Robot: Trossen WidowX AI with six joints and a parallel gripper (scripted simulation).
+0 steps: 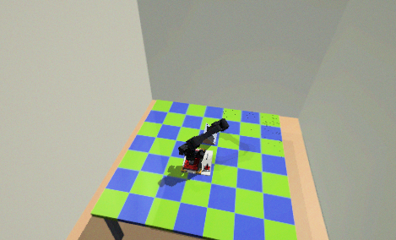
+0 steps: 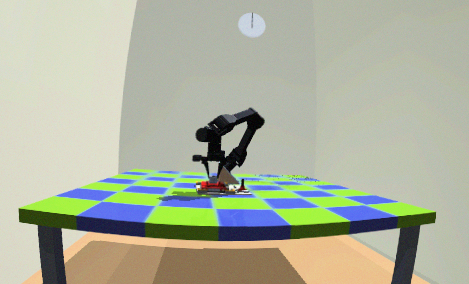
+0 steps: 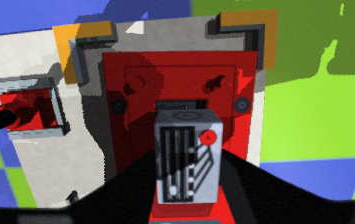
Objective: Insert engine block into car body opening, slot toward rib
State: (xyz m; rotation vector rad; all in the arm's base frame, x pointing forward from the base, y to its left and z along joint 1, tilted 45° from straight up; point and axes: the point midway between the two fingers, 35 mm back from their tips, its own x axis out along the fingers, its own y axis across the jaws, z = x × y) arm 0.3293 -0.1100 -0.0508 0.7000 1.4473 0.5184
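The grey engine block is 10 mm below my gripper tip. Also, from my gripper tip: grey holder: 120 mm to the left, 30 mm ahead, 20 mm below; then white-and-grey base plate: 40 mm below, 30 mm to the left, 30 mm behind.
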